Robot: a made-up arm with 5 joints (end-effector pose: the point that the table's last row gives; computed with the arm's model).
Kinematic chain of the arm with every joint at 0, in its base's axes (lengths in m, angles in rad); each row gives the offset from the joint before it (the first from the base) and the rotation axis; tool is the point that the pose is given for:
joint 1: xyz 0 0 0.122 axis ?
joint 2: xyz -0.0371 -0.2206 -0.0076 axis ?
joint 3: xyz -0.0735 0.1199 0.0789 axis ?
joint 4: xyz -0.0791 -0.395 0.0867 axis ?
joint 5: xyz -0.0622 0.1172 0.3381 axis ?
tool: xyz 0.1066 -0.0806 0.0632
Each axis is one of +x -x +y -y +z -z.
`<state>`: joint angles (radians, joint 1 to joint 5).
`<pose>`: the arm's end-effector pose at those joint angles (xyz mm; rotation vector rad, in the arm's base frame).
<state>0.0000 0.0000 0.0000 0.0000 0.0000</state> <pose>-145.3 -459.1 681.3 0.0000 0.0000 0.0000</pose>
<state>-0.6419 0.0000 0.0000 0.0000 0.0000</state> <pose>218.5 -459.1 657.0 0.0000 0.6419 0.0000</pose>
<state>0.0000 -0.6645 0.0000 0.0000 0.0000</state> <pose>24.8 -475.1 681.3 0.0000 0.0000 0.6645</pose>
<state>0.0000 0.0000 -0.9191 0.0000 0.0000</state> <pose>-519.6 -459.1 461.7 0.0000 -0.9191 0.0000</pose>
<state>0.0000 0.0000 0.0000 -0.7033 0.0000</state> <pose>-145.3 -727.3 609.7 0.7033 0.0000 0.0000</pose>
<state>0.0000 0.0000 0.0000 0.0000 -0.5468</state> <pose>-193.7 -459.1 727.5 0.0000 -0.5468 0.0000</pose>
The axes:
joint 1: -y
joint 2: -z
joint 3: +y
joint 4: -x
joint 5: +y

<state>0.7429 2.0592 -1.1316 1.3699 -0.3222</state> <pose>100.0 -96.5 315.8 -1.3219 0.5323 -2.4254</pose>
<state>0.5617 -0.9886 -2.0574 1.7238 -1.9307</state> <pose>-29.6 -108.0 -53.9 0.7999 1.9506 0.6663</pose>
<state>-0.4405 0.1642 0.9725 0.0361 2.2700</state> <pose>167.2 -462.0 457.1 -0.1739 -2.5933 0.0576</pose>
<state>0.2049 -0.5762 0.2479 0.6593 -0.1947</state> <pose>-157.1 -223.8 567.4 -0.7156 -0.3255 0.6333</pose>
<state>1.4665 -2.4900 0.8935 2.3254 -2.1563</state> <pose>-107.2 -448.2 420.2 0.5567 -0.9725 -1.3267</pose>
